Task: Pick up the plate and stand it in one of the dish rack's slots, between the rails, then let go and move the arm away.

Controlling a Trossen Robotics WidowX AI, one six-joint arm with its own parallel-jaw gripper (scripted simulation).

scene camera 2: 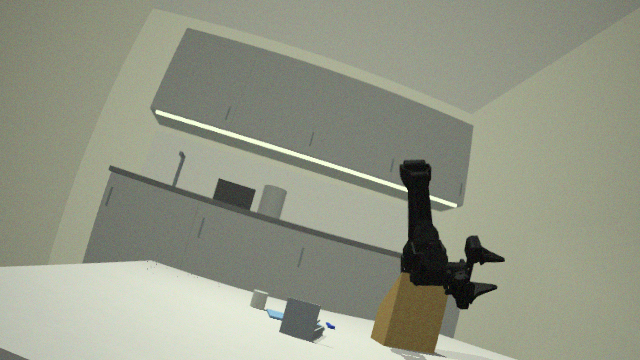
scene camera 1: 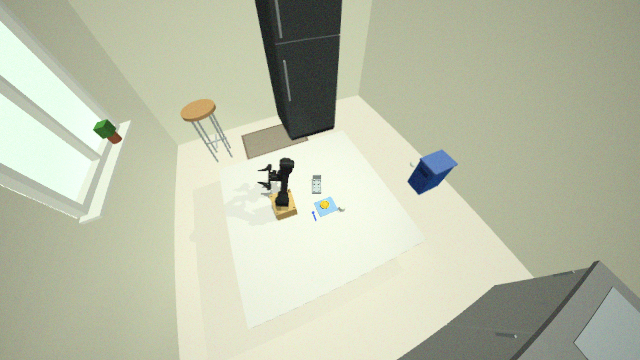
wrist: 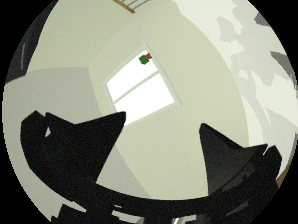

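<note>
My gripper is open and holds nothing, and the wrist view shows it too. There is a grey dish rack in the scene as well.
</note>
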